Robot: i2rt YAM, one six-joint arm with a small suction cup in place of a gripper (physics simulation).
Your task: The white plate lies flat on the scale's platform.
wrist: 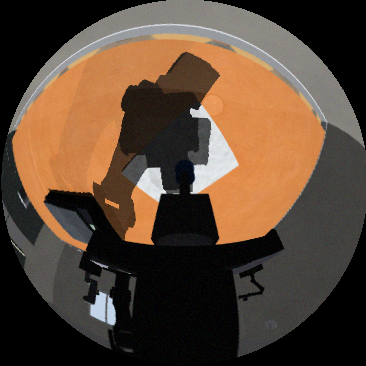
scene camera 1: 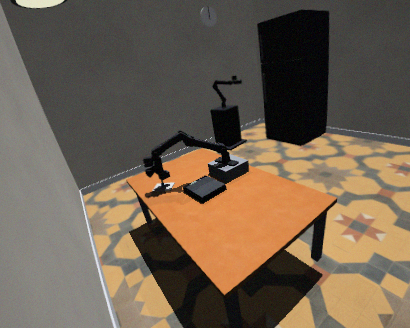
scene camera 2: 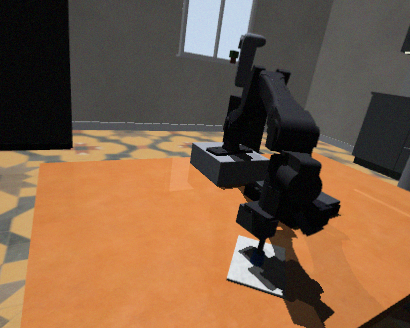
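Pixels of known places: hand, tool point: (wrist: 184,165) (scene camera 1: 163,187) (scene camera 2: 255,265); arm's base, link origin: (wrist: 123,272) (scene camera 1: 226,161) (scene camera 2: 230,151).
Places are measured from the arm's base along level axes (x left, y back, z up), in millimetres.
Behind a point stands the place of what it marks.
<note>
The white square plate (scene camera 1: 170,185) {x -256, y -390, z -86 mm} (scene camera 2: 243,267) {x -339, y -427, z -85 mm} (wrist: 221,153) {x -357, y -450, z -86 mm} lies flat, on or barely above the orange table (scene camera 1: 243,221) {x 455, y -399, z -92 mm} (scene camera 2: 122,228) {x -505, y -184, z -91 mm}, near its far left corner. My suction cup (scene camera 1: 163,185) (scene camera 2: 257,258) (wrist: 184,169) sits on the plate's top, a little in from one edge, and the arm's shadow covers much of the plate. The black scale (scene camera 1: 204,188) {x 69, y -318, z -46 mm} (scene camera 2: 327,203) {x 71, y -389, z -47 mm} (wrist: 68,211) {x -29, y -375, z -46 mm} lies to the side of the plate, between it and the arm's base, with nothing on its platform. In scene camera 2 the arm hides most of the scale.
The arm's grey base block (scene camera 1: 228,167) {x 77, y -65, z -1 mm} (scene camera 2: 226,166) {x -100, y -92, z -17 mm} stands behind the scale. The table's left edge runs close to the plate. A black fridge (scene camera 1: 295,78) and a second arm on a black pedestal (scene camera 1: 226,125) stand on the floor beyond the table.
</note>
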